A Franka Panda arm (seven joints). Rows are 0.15 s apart.
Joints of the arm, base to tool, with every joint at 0 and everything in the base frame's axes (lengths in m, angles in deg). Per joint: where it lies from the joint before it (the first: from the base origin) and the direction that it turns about. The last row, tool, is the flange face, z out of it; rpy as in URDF.
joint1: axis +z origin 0 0 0.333
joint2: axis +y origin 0 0 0
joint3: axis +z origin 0 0 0.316
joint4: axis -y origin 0.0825 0 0
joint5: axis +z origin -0.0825 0 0.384
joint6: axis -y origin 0 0 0
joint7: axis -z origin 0.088 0 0
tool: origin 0 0 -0.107 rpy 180 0 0
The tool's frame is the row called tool.
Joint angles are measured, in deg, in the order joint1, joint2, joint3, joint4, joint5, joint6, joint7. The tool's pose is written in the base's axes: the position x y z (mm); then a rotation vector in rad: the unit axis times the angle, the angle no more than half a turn. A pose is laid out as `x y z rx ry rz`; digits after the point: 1 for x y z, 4 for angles.
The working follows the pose.
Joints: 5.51 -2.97 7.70 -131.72 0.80 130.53 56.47
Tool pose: 494.9 116.7 372.4 -2.8958 1.1634 -0.0358
Where each joint sits with the arm in this pose, in the base's axes (m; each line is computed from the numbers above, not from the rounded line before):
joint1: 0.0000 0.0000 0.3330
joint2: 0.0000 0.0000 0.3330
joint3: -0.0163 -0.0016 0.6486
joint4: 0.0639 0.0173 0.6528
joint5: 0.4059 0.0962 0.4766
joint6: 0.4059 0.0962 0.4766
joint7: 0.4918 0.1156 0.4793
the tool: 0.4949 0.1167 0.3724

